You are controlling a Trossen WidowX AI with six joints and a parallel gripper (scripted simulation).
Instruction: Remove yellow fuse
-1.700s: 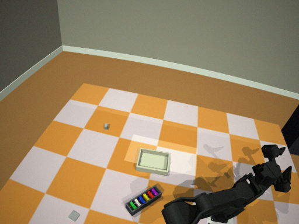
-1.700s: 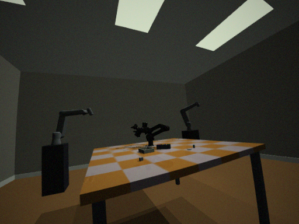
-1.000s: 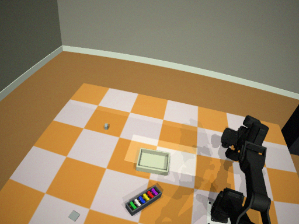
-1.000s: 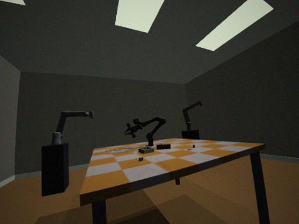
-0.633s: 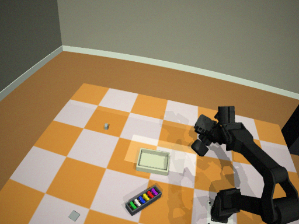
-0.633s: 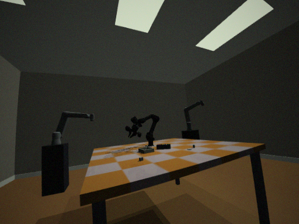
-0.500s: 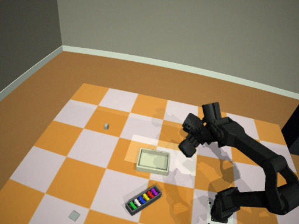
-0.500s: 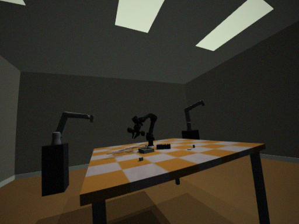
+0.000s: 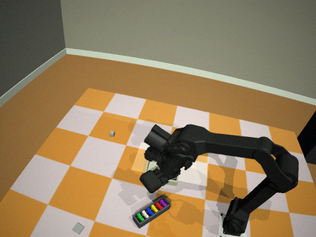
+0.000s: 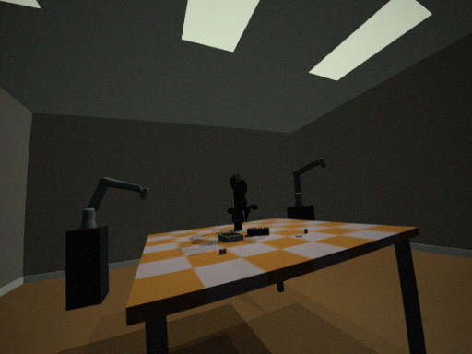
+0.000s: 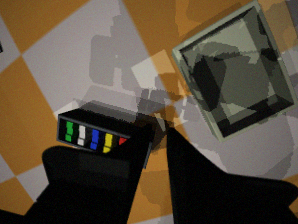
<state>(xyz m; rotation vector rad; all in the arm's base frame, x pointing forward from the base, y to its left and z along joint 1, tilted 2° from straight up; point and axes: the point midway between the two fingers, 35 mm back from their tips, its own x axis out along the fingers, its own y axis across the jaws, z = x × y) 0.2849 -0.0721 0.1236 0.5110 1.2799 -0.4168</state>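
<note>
My gripper tip is now 80 mm to the right of the yellow fuse, 60 mm above it and 10 mm past it. Also, from my gripper tip: tray 100 mm to the right, 80 mm below, 10 mm ahead; then flat grey tile 220 mm to the left, 220 mm ahead, 80 mm below; then grey cube 270 mm ahead, 230 mm to the right, 70 mm below.
</note>
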